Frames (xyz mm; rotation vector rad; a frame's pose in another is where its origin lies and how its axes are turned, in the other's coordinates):
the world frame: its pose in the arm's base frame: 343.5 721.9 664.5 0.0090 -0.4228 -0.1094
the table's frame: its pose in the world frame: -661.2 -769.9 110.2 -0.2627 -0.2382 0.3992
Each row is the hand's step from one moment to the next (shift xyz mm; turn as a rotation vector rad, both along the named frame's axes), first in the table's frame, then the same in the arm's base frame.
Working: the table's frame: its pose in the arm's base frame: -381.0 29.4 470.3 -0.3487 -0.6374 0.2305

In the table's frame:
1: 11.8 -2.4 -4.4 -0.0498 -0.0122 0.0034
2: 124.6 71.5 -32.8 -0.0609 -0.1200 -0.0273
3: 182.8 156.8 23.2 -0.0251 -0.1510 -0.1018
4: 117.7 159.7 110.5 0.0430 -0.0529 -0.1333
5: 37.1 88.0 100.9 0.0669 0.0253 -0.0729
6: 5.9 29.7 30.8 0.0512 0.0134 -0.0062
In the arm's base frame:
1: 12.2 0.4 4.0 -0.0397 -0.0260 -0.0196
2: 110.2 96.7 15.0 -0.0184 -0.1359 -0.0070
3: 112.4 207.0 55.4 0.0586 -0.1714 -0.0315
4: 7.5 210.6 84.6 0.1211 -0.0678 -0.0562
5: -42.2 117.2 61.6 0.0945 0.0263 -0.0283
6: -17.4 36.7 14.8 0.0424 0.0269 0.0178

